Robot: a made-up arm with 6 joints. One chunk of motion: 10 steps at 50 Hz.
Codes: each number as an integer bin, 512 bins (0 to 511) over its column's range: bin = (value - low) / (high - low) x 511, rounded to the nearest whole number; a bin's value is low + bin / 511 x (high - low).
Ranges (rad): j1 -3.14..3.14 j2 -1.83..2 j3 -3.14..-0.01 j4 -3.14..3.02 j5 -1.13..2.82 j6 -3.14..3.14
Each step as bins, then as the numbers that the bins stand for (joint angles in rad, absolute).
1 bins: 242 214 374 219 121 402
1 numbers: -0.1659 -0.2260 -0.8492 -0.5000 -0.1947 1.8004
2 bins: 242 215 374 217 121 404
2 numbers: -0.1659 -0.2186 -0.8492 -0.5241 -0.1947 1.8250
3 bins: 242 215 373 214 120 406
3 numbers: -0.1659 -0.2186 -0.8553 -0.5603 -0.2024 1.8496
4 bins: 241 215 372 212 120 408
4 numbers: -0.1782 -0.2186 -0.8614 -0.5844 -0.2024 1.8742
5 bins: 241 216 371 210 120 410
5 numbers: -0.1782 -0.2111 -0.8675 -0.6085 -0.2024 1.8987
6 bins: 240 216 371 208 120 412
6 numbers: -0.1905 -0.2111 -0.8675 -0.6326 -0.2024 1.9233
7 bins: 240 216 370 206 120 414
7 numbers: -0.1905 -0.2111 -0.8737 -0.6567 -0.2024 1.9479
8 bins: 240 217 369 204 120 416
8 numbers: -0.1905 -0.2036 -0.8798 -0.6808 -0.2024 1.9725
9 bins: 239 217 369 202 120 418
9 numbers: -0.2028 -0.2036 -0.8798 -0.7049 -0.2024 1.9971
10 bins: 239 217 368 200 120 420
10 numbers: -0.2028 -0.2036 -0.8859 -0.7290 -0.2024 2.0216
